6 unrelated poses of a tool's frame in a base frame.
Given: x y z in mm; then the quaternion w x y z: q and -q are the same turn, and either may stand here.
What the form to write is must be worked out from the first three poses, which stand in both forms.
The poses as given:
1: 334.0 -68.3 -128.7 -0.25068 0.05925 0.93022 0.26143
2: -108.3 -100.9 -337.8 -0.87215 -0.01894 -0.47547 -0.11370
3: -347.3 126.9 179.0 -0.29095 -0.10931 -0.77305 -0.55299
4: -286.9 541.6 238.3 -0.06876 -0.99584 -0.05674 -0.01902
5: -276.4 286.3 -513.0 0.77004 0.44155 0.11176 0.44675
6: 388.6 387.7 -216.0 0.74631 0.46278 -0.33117 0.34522
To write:
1:
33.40 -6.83 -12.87
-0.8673 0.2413 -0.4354
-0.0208 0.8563 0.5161
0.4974 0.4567 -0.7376

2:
-10.83 -10.09 -33.78
0.5220 -0.1803 0.8337
0.2163 0.9734 0.0751
-0.8251 0.1412 0.5471

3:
-34.73 12.69 17.90
-0.8068 -0.1528 0.5707
0.4908 0.3645 0.7914
-0.3289 0.9186 -0.2191

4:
-28.69 54.16 23.83
0.9928 0.1104 0.0457
0.1156 -0.9841 -0.1348
0.0301 0.1391 -0.9898

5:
-27.64 28.63 -51.30
0.5758 -0.5893 0.5666
0.7867 0.2109 -0.5802
0.2224 0.7799 0.5851

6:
38.86 38.77 -21.60
0.5423 -0.8218 -0.1748
0.2088 0.3333 -0.9194
0.8138 0.4621 0.3523

